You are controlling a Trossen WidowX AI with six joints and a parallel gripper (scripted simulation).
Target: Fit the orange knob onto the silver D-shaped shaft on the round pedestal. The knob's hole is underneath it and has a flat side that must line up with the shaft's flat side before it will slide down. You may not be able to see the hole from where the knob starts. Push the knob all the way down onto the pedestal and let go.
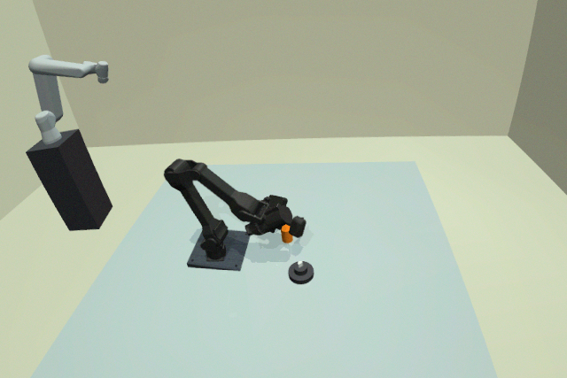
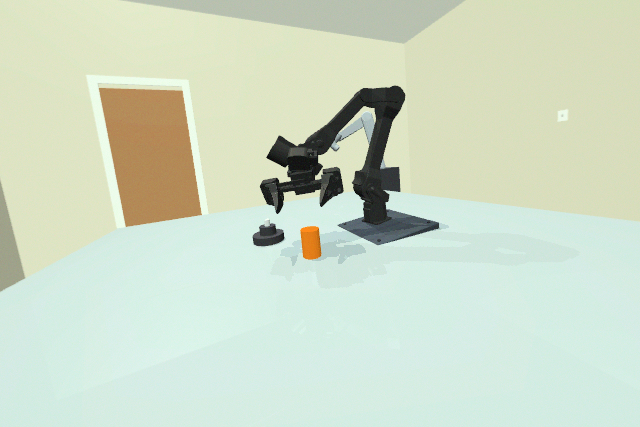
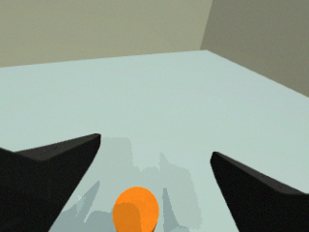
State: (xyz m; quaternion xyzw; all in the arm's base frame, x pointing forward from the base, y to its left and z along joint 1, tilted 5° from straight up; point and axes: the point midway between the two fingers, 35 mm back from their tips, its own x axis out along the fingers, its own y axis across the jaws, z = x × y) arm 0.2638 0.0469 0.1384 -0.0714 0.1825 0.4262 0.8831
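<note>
Right now my gripper tip is 7 cm above the orange knob, 3 cm past it and 1 cm to the left of it. Also, from my gripper tip: round pedestal: 19 cm to the right, 8 cm below, 1 cm ahead.
</note>
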